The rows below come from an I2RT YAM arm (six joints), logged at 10 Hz.
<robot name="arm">
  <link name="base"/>
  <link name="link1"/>
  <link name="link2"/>
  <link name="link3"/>
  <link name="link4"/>
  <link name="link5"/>
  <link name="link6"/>
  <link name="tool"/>
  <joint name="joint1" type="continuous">
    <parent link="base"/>
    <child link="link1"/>
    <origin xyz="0 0 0.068" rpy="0 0 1.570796"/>
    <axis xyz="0 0 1"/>
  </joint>
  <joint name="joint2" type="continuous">
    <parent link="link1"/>
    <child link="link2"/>
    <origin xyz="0.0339 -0.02 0.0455" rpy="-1.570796 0 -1.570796"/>
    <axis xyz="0 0 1"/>
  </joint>
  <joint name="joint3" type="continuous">
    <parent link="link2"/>
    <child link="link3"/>
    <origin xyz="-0.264 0 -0.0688" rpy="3.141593 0 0"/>
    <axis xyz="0 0 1"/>
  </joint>
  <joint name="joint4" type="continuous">
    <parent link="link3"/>
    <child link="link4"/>
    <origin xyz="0.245 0.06 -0.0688" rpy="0 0 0"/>
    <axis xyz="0 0 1"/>
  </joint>
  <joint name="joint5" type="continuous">
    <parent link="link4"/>
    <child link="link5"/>
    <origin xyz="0.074 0.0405 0.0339" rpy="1.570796 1.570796 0"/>
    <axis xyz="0 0 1"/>
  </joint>
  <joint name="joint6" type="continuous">
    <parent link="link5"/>
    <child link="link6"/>
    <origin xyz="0 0.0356 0.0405" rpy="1.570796 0 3.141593"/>
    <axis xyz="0 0 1"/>
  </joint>
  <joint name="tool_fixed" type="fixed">
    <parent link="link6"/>
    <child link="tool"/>
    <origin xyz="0 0 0" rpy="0 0 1.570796"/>
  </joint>
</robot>
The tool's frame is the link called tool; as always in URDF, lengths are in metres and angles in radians. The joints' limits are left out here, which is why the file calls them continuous.
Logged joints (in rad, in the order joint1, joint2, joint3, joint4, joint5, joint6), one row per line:
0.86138 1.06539 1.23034 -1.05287 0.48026 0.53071
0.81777 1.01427 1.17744 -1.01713 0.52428 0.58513
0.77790 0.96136 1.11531 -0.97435 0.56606 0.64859
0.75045 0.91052 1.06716 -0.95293 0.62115 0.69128
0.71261 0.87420 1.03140 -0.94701 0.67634 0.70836
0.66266 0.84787 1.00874 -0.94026 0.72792 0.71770
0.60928 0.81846 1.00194 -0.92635 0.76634 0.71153
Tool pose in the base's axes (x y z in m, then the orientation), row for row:
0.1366 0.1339 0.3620 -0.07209 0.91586 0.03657 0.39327
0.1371 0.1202 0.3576 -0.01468 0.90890 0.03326 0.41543
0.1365 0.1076 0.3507 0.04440 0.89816 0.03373 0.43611
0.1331 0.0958 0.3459 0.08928 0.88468 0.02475 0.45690
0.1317 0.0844 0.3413 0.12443 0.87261 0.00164 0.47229
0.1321 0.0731 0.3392 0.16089 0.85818 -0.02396 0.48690
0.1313 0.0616 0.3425 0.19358 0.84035 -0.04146 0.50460
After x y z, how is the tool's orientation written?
As a quaternion, x y z w.
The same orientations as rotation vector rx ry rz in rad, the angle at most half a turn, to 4 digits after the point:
-0.1829 2.3242 0.0928
-0.0369 2.2829 0.0835
0.1105 2.2347 0.0839
0.2201 2.1807 0.0610
0.3046 2.1362 0.0040
0.3913 2.0874 -0.0583
0.4672 2.0282 -0.1001

